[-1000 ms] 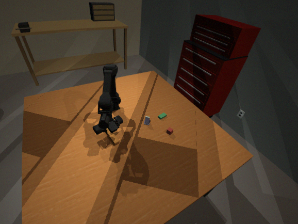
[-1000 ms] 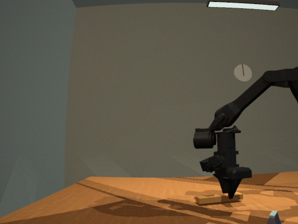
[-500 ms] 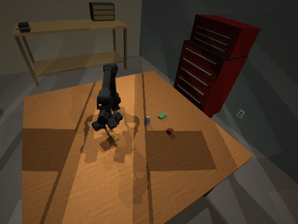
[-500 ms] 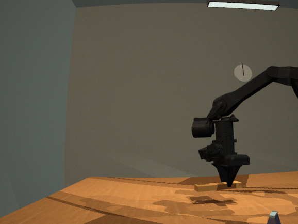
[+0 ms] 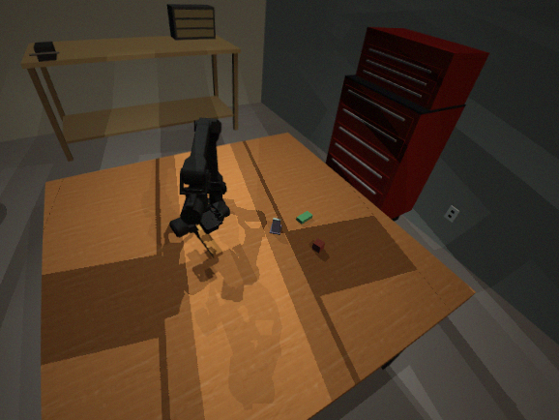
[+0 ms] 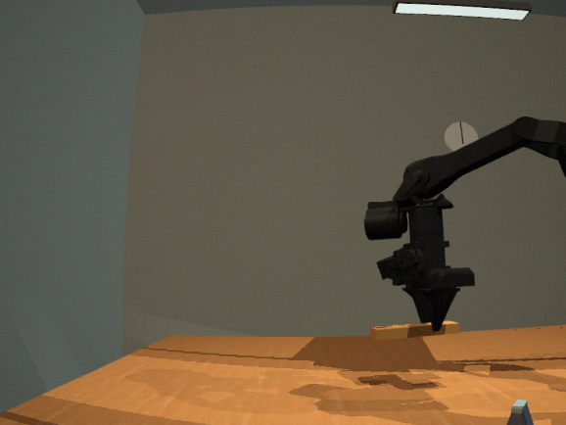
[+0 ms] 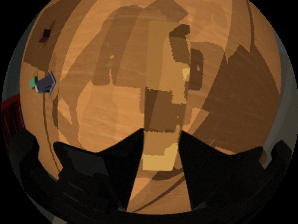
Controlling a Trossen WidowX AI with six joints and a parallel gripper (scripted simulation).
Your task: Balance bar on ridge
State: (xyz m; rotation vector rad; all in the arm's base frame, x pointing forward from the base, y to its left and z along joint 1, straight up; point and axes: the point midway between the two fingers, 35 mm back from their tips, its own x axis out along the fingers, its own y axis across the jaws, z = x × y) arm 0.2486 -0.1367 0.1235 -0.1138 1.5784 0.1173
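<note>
Now: gripper tip 10 mm short of the green block, 430 mm to the right of it and 80 mm above it. Also, from my gripper tip: red block: 170 mm ahead, 380 mm to the left, 70 mm below; then bar: 30 mm ahead.
</note>
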